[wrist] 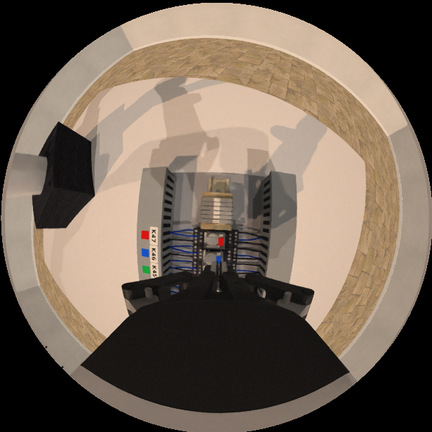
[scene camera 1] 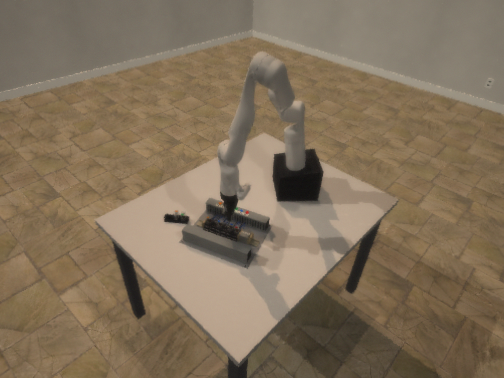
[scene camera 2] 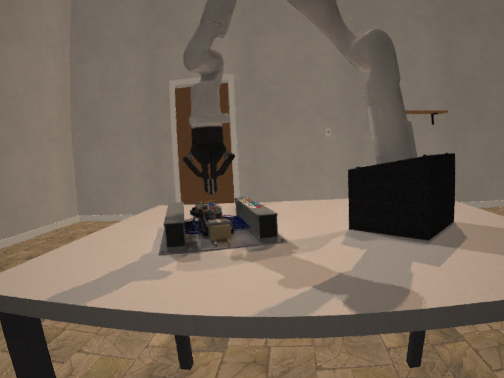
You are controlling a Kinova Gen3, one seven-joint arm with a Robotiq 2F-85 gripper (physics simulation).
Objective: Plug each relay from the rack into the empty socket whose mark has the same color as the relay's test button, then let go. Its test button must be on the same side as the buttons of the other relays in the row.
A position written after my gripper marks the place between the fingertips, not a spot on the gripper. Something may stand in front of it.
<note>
In view: my gripper (scene camera 2: 211, 194).
My gripper also shows in the wrist view (wrist: 218, 269).
</note>
